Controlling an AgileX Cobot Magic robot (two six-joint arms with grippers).
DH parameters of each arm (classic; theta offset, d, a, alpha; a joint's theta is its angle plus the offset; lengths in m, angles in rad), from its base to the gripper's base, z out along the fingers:
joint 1: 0 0.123 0 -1.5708
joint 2: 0.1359 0 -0.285 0
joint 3: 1.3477 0 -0.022 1.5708
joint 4: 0 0.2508 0 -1.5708
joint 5: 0 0 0.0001 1.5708
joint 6: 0 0.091 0 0
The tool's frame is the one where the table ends.
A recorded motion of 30 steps. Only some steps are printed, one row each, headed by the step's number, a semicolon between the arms.
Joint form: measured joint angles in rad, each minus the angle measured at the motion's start. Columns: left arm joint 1, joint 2, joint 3, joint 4, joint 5, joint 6; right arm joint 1, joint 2, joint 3, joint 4, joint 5, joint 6.
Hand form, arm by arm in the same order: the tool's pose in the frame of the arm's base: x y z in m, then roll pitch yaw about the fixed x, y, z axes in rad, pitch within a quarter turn. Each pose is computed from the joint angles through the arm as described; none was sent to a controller.
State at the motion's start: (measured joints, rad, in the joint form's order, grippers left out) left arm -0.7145 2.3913 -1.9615 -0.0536 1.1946 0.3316; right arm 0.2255 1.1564 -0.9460 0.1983 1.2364 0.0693
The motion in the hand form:
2: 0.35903 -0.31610 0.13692 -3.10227 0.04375 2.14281; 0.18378 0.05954 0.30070 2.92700 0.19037 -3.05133
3: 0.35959 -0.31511 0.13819 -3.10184 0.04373 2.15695; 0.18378 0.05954 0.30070 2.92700 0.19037 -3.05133
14: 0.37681 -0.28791 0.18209 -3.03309 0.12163 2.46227; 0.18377 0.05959 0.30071 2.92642 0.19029 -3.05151
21: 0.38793 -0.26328 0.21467 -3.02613 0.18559 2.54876; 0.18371 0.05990 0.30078 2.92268 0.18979 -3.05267
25: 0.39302 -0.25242 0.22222 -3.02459 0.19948 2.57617; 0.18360 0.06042 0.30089 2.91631 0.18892 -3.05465
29: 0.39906 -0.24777 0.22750 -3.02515 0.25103 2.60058; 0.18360 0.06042 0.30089 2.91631 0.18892 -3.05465
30: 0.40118 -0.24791 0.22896 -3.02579 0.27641 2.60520; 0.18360 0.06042 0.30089 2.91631 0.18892 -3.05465
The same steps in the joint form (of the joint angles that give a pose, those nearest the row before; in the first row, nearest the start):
2: 0.0021 -0.0084 0.0000 0.0000 0.0116 -0.0260; 0.0000 0.0000 0.0000 0.0000 0.0000 0.0000
3: 0.0045 -0.0111 0.0000 0.0000 0.0139 -0.0379; 0.0000 0.0000 0.0000 0.0000 0.0000 0.0000
14: 0.0839 -0.1023 0.0000 -0.0683 0.0221 -0.2404; 0.0000 0.0000 0.0000 0.0006 0.0000 0.0000
21: 0.1413 -0.1713 0.0000 -0.0733 0.0242 -0.2682; 0.0000 0.0000 0.0000 0.0043 0.0000 0.0000
25: 0.1670 -0.1875 0.0000 -0.0747 0.0264 -0.2697; 0.0000 0.0000 0.0000 0.0107 0.0000 0.0000
29: 0.1818 -0.1980 0.0018 -0.0748 -0.0174 -0.2741; 0.0000 0.0000 0.0000 0.0107 0.0000 0.0000
30: 0.1836 -0.1999 0.0018 -0.0747 -0.0410 -0.2741; 0.0000 0.0000 0.0000 0.0107 0.0000 0.0000

